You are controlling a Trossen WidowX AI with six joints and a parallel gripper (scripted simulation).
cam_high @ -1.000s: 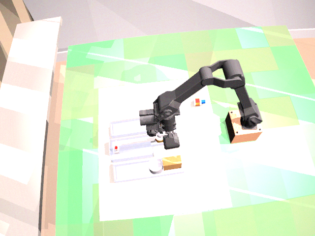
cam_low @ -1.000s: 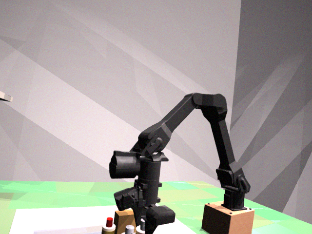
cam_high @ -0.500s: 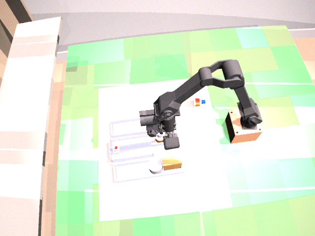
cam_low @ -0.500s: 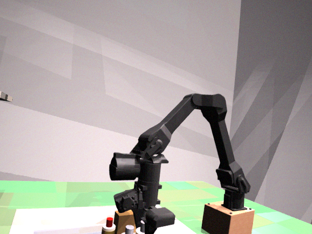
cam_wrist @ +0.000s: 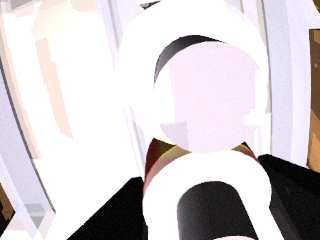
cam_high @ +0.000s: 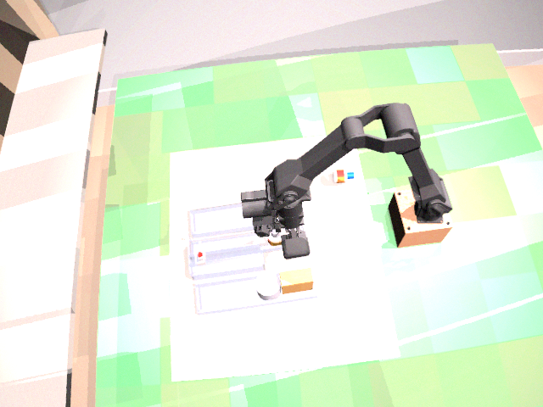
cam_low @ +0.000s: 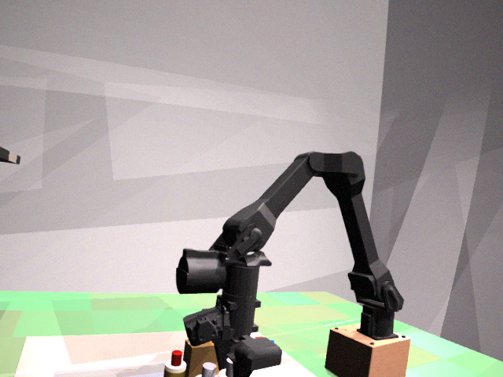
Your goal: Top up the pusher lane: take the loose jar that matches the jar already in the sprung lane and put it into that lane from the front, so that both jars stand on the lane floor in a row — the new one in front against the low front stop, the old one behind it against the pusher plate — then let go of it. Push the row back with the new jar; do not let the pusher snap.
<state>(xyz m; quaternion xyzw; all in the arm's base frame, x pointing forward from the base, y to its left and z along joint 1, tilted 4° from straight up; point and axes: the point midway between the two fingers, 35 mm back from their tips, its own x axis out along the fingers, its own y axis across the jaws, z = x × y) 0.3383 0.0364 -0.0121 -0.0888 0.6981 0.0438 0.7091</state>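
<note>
Right now the sprung lane is 14 cm ahead of my gripper tip, 5 cm to the left of it and 1 cm below it. Round my gripper tip: small jar (14 cm behind, 18 cm to the right, 2 cm below).
</note>
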